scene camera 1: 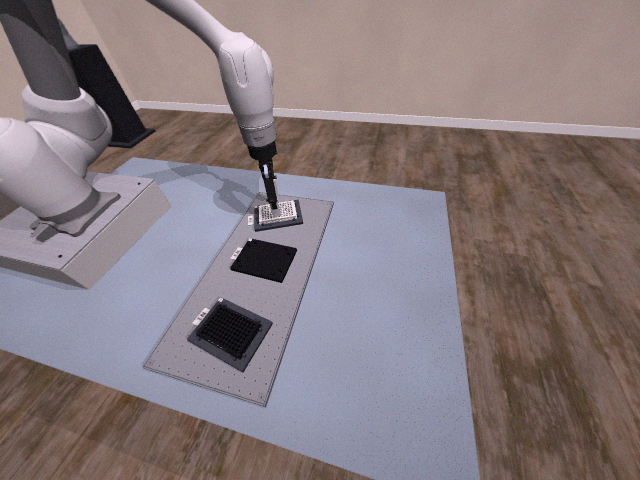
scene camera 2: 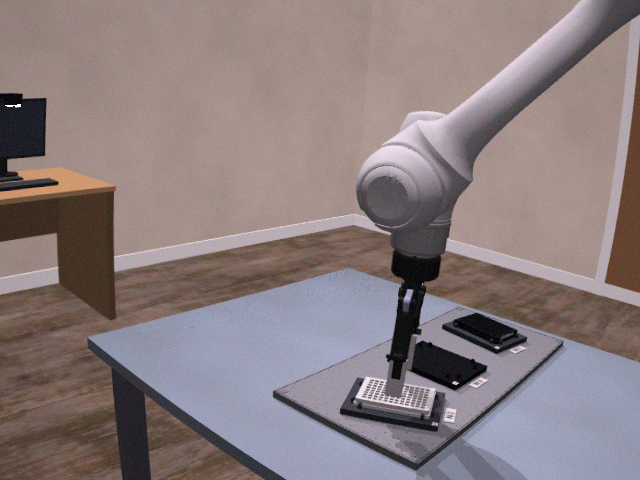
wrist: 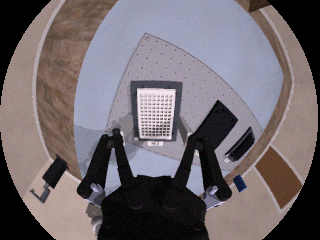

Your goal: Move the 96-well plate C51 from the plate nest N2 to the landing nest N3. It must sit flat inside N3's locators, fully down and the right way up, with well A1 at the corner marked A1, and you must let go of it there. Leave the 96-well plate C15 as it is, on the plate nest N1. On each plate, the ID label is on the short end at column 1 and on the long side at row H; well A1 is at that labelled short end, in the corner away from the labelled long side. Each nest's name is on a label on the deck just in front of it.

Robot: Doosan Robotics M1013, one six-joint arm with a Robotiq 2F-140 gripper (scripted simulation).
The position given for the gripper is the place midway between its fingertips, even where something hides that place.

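Observation:
The gripper (scene camera 2: 398, 381) is also visible at (scene camera 1: 275, 205) and (wrist: 155, 121). White 96-well plate C51 at (scene camera 2: 416, 400) and (wrist: 160, 114); black 96-well plate C15 at (scene camera 1: 225, 328) and (scene camera 2: 477, 324). A black landing nest N3 (scene camera 1: 261, 259) and a dark grey nest (wrist: 134, 85) are in view as well.

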